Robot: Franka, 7 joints.
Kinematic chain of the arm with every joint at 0, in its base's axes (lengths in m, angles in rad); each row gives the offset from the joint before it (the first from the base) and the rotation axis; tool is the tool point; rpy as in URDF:
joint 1: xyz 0 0 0.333 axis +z
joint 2: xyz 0 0 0 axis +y
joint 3: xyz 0 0 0.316 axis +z
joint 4: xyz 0.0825 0 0 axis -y
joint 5: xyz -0.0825 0 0.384 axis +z
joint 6: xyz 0 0 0 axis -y
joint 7: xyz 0.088 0 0 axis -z
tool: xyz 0 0 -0.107 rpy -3.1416 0 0
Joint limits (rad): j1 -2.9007..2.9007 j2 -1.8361..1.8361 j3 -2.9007..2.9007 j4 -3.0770..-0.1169 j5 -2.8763..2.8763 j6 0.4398..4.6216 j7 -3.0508..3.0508
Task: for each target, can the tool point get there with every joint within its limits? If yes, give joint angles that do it. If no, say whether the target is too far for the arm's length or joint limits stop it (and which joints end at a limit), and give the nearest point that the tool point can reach.
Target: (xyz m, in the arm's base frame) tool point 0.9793 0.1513 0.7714
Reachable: no: too far | nearest point 0.7753 0.1198 0.6801 | short by 0.226 m
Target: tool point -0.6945 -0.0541 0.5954
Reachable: yes | joints -0.8918 -1.3129 -1.3601 -1.5278 -0.8265 2.7492 -1.0572
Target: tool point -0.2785 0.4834 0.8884
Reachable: yes | joints -0.6600 -0.3253 2.2275 -0.8444 -1.4409 3.4870 -0.9810
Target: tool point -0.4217 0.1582 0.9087
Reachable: yes | joints 2.2828 0.2863 0.3413 -0.8336 -1.2416 4.0721 1.4913
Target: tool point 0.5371 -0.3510 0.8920
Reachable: yes | joints -0.6441 0.4502 0.1710 -0.6896 0.6899 2.6295 -2.3873
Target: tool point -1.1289 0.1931 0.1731
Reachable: no: too far | nearest point -0.8375 0.1433 0.2144 | short by 0.299 m
